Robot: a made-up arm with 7 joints.
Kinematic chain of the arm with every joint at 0, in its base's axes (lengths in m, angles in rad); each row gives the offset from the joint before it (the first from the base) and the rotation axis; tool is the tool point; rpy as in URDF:
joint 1: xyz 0 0 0 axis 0.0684 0.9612 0.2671
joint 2: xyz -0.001 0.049 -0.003 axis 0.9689 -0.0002 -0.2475
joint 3: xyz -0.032 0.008 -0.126 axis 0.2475 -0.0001 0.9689
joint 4: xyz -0.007 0 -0.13 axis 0.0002 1 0
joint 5: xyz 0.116 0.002 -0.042 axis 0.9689 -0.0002 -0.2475
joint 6: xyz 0.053 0 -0.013 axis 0.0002 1 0
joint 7: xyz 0.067 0 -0.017 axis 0.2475 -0.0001 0.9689
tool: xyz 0 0 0 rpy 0 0.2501 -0.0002
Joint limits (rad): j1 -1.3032..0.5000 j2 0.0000..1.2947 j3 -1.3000..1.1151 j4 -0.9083..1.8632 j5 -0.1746..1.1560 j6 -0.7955..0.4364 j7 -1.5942..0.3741
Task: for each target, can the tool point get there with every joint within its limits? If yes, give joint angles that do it. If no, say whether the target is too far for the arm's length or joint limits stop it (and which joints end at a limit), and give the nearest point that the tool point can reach.
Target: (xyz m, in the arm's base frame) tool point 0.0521 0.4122 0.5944
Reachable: no: too far | nearest point 0.1035 0.3313 0.2630 | short by 0.345 m
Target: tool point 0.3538 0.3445 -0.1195
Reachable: yes | joints -0.7719 0.9294 0.2094 0.9358 0.6838 -0.6715 -0.2597
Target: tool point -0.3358 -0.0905 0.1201
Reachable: no: joint limits stop it (at a limit: joint 1, joint 3, joint 4, joint 5, joint 6) | nearest point -0.0916 -0.0521 -0.1120 | short by 0.339 m
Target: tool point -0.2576 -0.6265 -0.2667
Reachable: no: too far | nearest point -0.1554 -0.2016 -0.2707 | short by 0.437 m
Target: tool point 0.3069 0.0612 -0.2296
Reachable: yes | joints -0.3918 0.3252 -0.1781 0.0046 0.2161 -0.1079 -1.0057
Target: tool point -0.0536 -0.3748 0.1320
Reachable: no: joint limits stop it (at a limit: joint 1, joint 2) | nearest point 0.0953 -0.1888 -0.0050 | short by 0.275 m
